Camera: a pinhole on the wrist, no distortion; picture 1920 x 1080 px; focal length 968.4 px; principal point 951.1 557.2 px. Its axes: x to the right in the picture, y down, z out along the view. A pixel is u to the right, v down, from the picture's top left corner.
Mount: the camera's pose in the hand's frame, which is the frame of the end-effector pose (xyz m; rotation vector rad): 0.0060 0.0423 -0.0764 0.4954 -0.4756 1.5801
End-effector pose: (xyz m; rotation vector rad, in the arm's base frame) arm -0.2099 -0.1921 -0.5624 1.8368 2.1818 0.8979
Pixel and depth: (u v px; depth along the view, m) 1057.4 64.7 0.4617
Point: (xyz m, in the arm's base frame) -0.2531 0.1457 -0.8547
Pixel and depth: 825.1 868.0 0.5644
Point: -0.3103 -0.2435 -1.0649
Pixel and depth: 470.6 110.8 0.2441
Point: -0.3763 -0.0627 -0.6724
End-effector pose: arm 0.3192 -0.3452 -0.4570 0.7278 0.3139 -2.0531
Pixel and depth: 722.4 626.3 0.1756
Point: 0.2251 -0.3147 -0.4288
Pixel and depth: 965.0 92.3 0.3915
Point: 0.0029 -0.5106 -0.3937
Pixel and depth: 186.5 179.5 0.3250
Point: -0.0485 -0.2793 -0.5379
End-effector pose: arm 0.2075 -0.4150 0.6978 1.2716 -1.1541 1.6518
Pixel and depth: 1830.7 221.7 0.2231
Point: 0.1797 -0.6509 0.7795
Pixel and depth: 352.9 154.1 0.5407
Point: 0.6848 -0.4029 1.0862
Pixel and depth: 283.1 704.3 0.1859
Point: 0.3680 -0.3617 0.7253
